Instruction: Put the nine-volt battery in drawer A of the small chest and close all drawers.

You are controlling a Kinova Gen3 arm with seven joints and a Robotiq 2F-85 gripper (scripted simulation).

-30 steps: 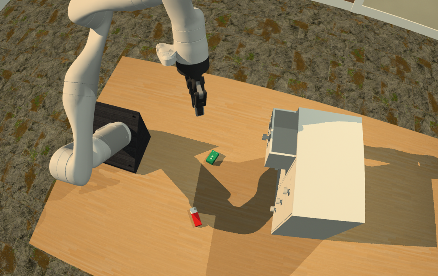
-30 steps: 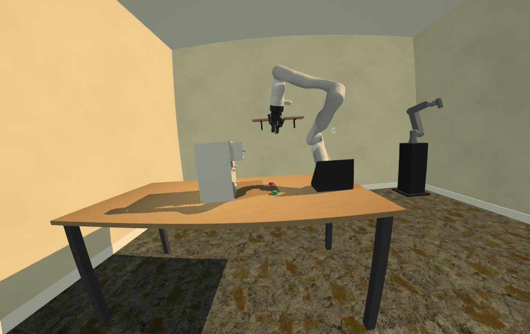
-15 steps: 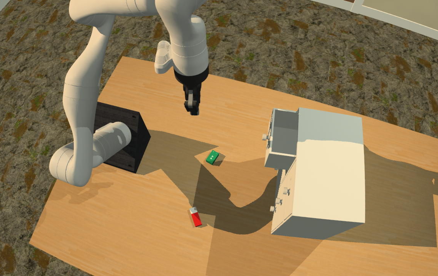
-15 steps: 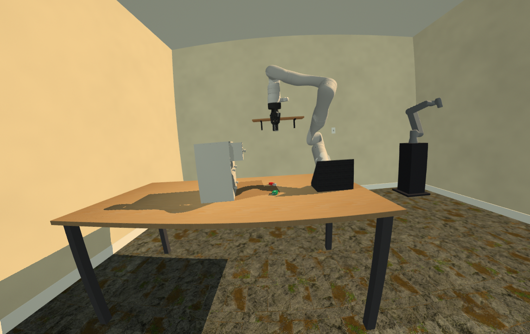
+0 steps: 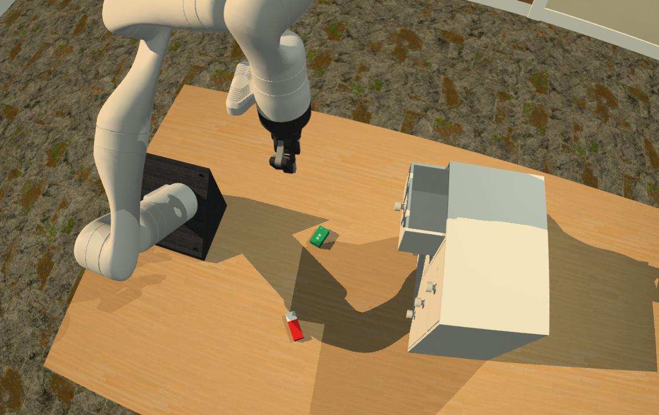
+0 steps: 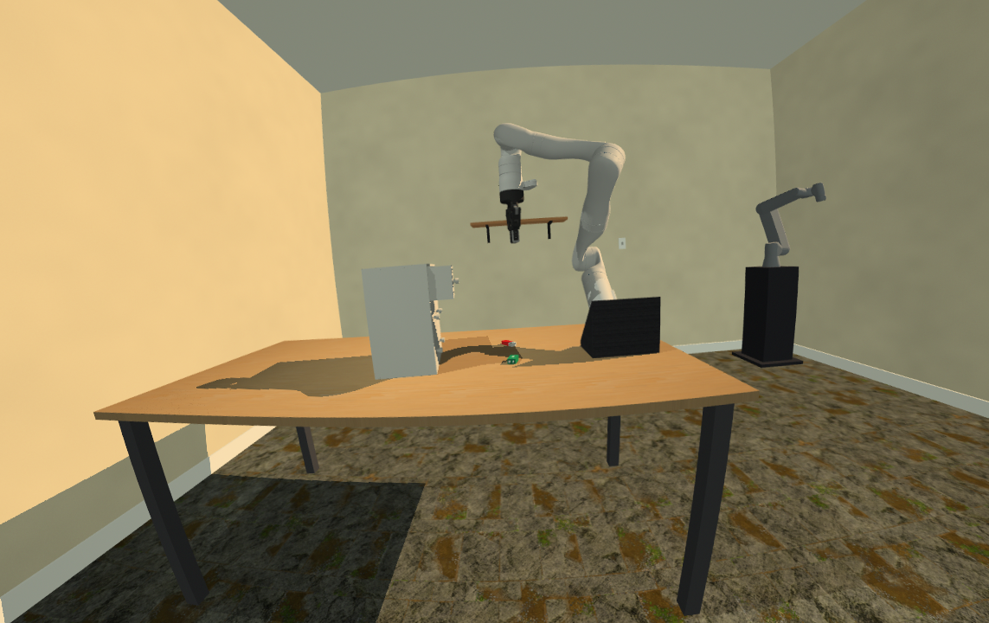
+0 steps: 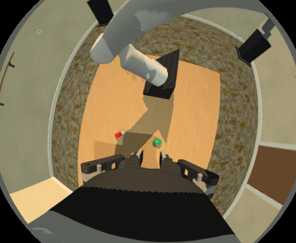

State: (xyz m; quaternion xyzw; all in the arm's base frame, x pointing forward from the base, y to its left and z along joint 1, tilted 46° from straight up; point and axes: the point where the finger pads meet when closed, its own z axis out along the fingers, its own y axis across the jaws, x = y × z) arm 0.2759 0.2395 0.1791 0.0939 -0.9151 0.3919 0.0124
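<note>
The green nine-volt battery is 39 cm below my hand, 4 cm to the left of it and 3 cm ahead of it. The rest, counted from my hand: drawer: 28 cm ahead, 15 cm below, 5 cm to the left.
</note>
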